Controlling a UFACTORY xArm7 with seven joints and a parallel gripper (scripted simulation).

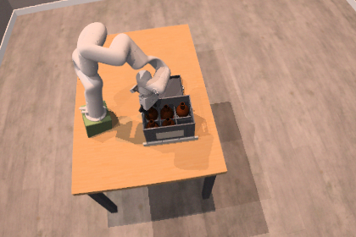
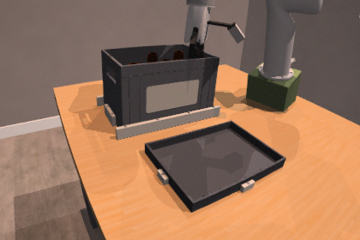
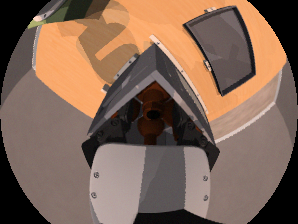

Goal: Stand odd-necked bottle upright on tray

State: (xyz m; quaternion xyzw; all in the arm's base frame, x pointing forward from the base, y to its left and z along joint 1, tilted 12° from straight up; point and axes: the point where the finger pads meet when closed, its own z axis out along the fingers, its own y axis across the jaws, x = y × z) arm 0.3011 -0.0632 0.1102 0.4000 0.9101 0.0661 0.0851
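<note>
Now: the glass bottle 18 cm ahead of my hand, 7 cm below it and 1 cm to the right of it. The rest, counted from my hand: crate 9 cm ahead, 7 cm below, 5 cm to the right; then dark tray 22 cm to the left, 15 cm below, 9 cm ahead.
</note>
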